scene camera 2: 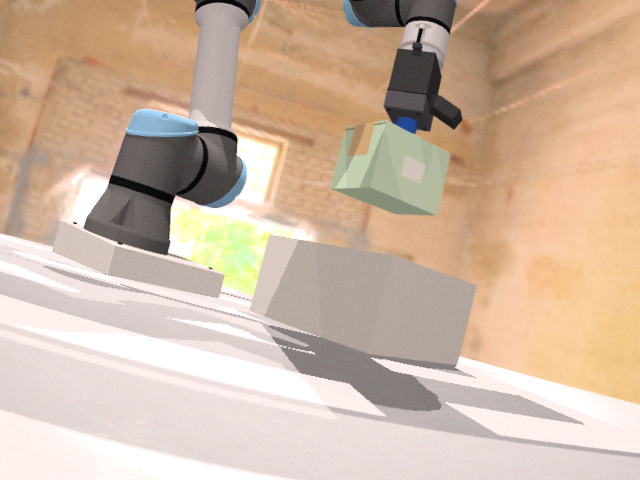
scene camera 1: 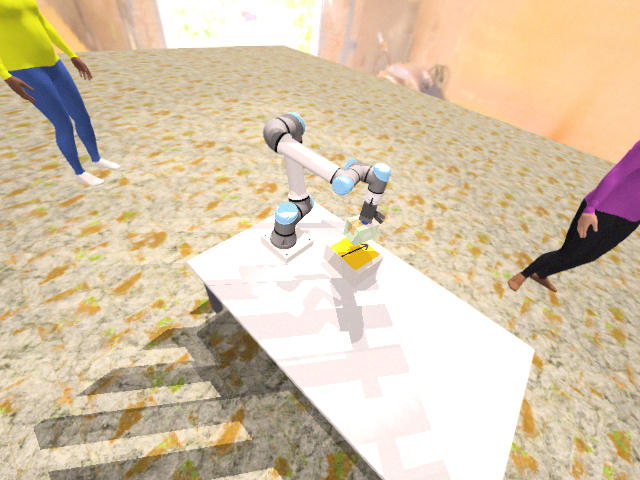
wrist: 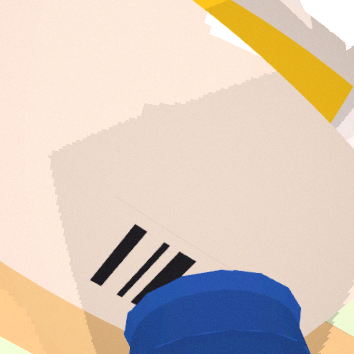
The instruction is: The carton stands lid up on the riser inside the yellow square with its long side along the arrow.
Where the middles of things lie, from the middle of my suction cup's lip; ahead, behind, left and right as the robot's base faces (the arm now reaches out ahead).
I see the pale green carton point(scene camera 2: 379, 163) 6 cm below my suction cup and 1 cm behind it. The rest, counted from my suction cup: riser point(scene camera 2: 380, 304) (26 cm below, 2 cm to the right).
